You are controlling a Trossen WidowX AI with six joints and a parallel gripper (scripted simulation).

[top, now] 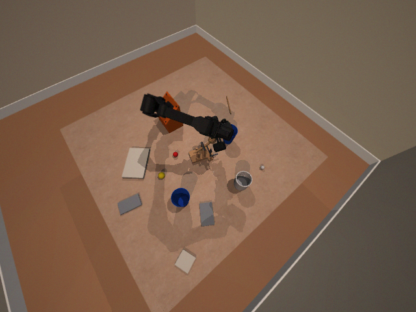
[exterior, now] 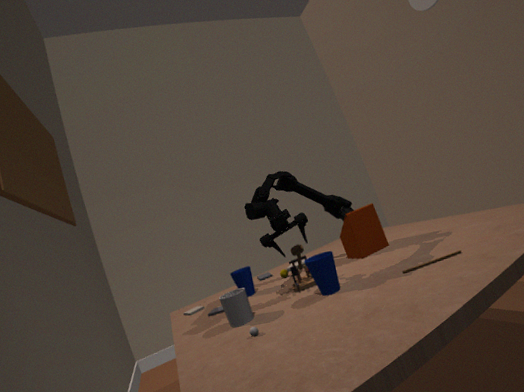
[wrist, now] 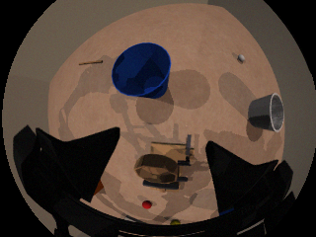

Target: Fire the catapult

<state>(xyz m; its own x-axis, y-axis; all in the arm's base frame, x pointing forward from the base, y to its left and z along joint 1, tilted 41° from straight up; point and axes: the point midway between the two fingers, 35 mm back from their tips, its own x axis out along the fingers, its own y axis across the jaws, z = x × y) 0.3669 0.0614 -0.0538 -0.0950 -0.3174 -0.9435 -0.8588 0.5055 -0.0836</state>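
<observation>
My gripper tip is now 10 mm past the wooden catapult, 80 mm to the left of it and 80 mm above it. From my gripper tip the other things lie so: white mug: 260 mm ahead, 40 mm to the right, 120 mm below; red ball: 150 mm behind, 230 mm to the right, 140 mm below; small white ball: 270 mm ahead, 130 mm to the left, 140 mm below.
</observation>
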